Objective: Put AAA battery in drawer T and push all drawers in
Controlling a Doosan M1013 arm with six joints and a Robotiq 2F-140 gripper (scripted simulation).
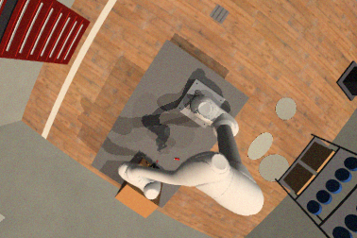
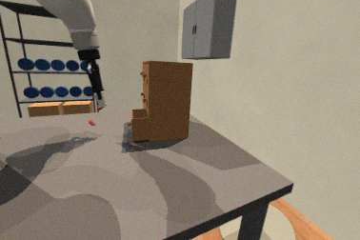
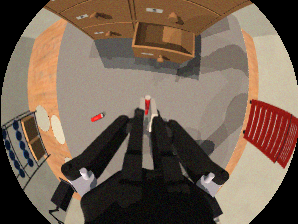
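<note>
My hand is 30 mm above the red AAA battery. From my hand the other things lie so: drawer: 200 mm ahead, 20 mm to the right, 140 mm below.
</note>
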